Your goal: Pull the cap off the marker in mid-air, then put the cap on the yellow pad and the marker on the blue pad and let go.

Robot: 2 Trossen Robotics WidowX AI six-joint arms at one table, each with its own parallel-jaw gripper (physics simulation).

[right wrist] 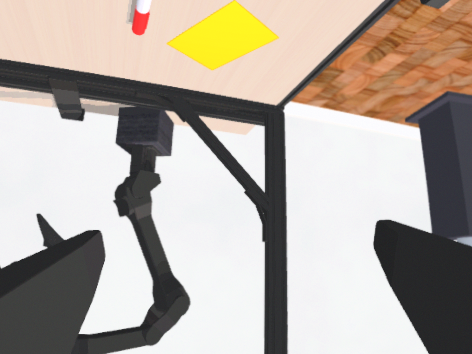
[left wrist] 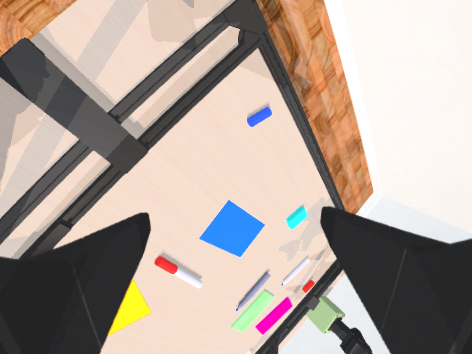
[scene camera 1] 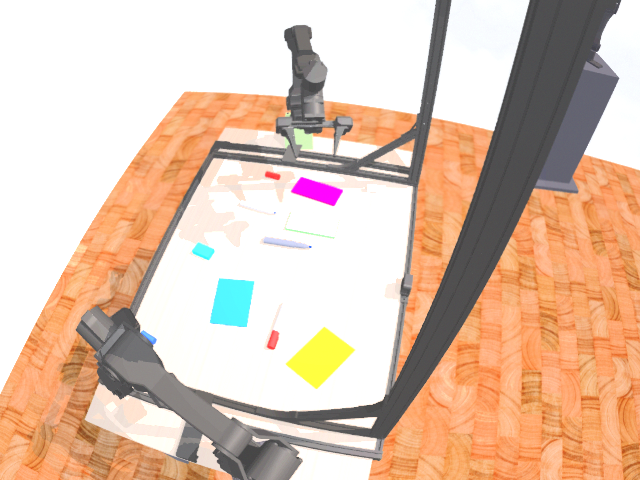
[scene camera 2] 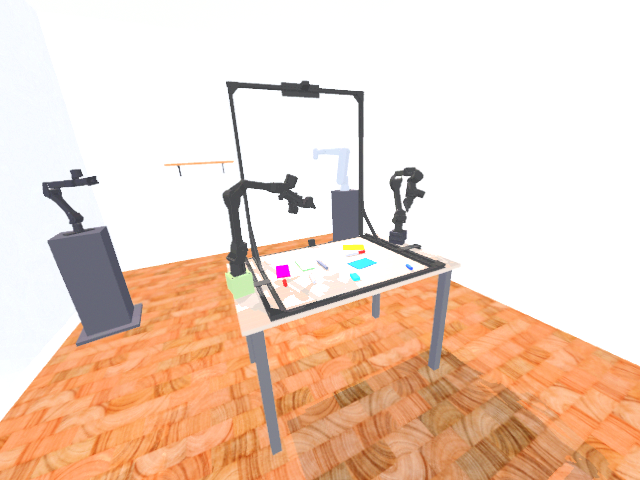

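Pixels of known places: left gripper, fingertip midpoint: [right wrist: 13, 222] [left wrist: 236, 218] [scene camera 2: 408, 210]; right gripper, fingertip midpoint: [right wrist: 240, 239] [scene camera 1: 315, 157] [scene camera 2: 310, 208]; left arm's base, link origin: [right wrist: 144, 150] [scene camera 2: 398, 230]; right arm's base, link origin: [left wrist: 334, 323] [scene camera 2: 238, 273].
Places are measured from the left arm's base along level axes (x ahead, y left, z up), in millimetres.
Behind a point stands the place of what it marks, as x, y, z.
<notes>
The white marker [scene camera 1: 279, 316] @[396, -150, -70] [left wrist: 189, 277] @[395, -148, -71] [right wrist: 143, 5] @[371, -140, -69] lies on the table with its red cap [scene camera 1: 272, 339] @[332, -118, -69] [scene camera 2: 361, 252] @[344, -114, -78] [left wrist: 165, 264] @[328, -111, -70] [right wrist: 140, 23] @[337, -122, -70] on one end. It lies between the blue pad [scene camera 1: 232, 302] @[477, -34, -87] [scene camera 2: 361, 263] @[484, -36, -87] [left wrist: 231, 229] @[467, -29, -87], which looks cyan in the scene views, and the yellow pad [scene camera 1: 320, 357] @[261, -225, -87] [scene camera 2: 353, 247] @[265, -222, -87] [left wrist: 129, 310] @[294, -244, -87] [right wrist: 223, 36] @[270, -230, -87]. It is apart from both. My left gripper [left wrist: 236, 218] @[212, 135, 199] is open and empty, high above the table; its fingers are hidden in scene camera 1. My right gripper [scene camera 1: 315, 153] @[611, -305, 254] [right wrist: 240, 239] @[611, -305, 254] is open and empty, raised and far from the marker.
A blue cylinder [scene camera 1: 148, 337] @[403, 221, -66] [left wrist: 259, 116] @[403, 224, -69], a cyan block [scene camera 1: 203, 251] @[662, 27, -73] [left wrist: 297, 218] @[663, 29, -73], a grey-blue pen [scene camera 1: 286, 242] @[630, -222, -70] [left wrist: 253, 291] @[628, -217, -73], a thin white pen [left wrist: 296, 271] @[793, -158, -75], a green pad [left wrist: 252, 311] @[679, -310, -80], a magenta pad [scene camera 1: 316, 191] @[817, -361, -80] and a red piece [scene camera 1: 272, 175] @[919, -235, -69] lie inside the black frame [scene camera 1: 408, 227] @[607, -611, -92].
</notes>
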